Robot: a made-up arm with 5 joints. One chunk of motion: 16 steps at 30 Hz.
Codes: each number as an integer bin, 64 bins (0 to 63) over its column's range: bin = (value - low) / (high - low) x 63, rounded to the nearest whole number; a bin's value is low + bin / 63 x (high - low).
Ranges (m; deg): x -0.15..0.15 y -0.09..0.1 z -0.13..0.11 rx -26..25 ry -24..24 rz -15..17
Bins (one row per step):
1: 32 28 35 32 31 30
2: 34 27 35 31 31 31
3: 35 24 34 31 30 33
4: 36 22 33 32 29 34
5: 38 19 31 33 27 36
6: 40 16 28 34 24 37
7: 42 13 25 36 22 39
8: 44 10 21 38 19 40
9: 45 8 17 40 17 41
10: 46 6 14 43 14 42
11: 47 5 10 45 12 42
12: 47 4 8 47 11 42
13: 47 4 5 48 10 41
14: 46 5 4 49 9 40
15: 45 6 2 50 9 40
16: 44 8 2 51 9 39
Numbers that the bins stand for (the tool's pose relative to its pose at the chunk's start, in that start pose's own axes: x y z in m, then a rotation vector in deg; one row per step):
1: 0.0024 -0.0056 0.0033 -0.10 -0.38 0.24
2: 0.0119 -0.0086 0.0033 -0.90 -0.38 0.75
3: 0.0167 -0.0176 -0.0005 -0.90 -1.14 1.76
4: 0.0214 -0.0237 -0.0043 -0.10 -1.90 2.27
5: 0.0310 -0.0327 -0.0119 0.71 -3.43 3.29
6: 0.0405 -0.0417 -0.0233 1.52 -5.71 3.79
7: 0.0500 -0.0508 -0.0348 3.14 -7.24 4.81
8: 0.0595 -0.0598 -0.0500 4.76 -9.52 5.32
9: 0.0643 -0.0659 -0.0652 6.38 -11.05 5.83
10: 0.0690 -0.0719 -0.0767 8.81 -13.33 6.33
11: 0.0738 -0.0749 -0.0919 10.43 -14.86 6.33
12: 0.0738 -0.0779 -0.0995 12.05 -15.62 6.33
13: 0.0738 -0.0779 -0.1110 12.86 -16.38 5.83
14: 0.0690 -0.0749 -0.1148 13.67 -17.14 5.32
15: 0.0643 -0.0719 -0.1224 14.48 -17.14 5.32
16: 0.0595 -0.0659 -0.1224 15.29 -17.14 4.81

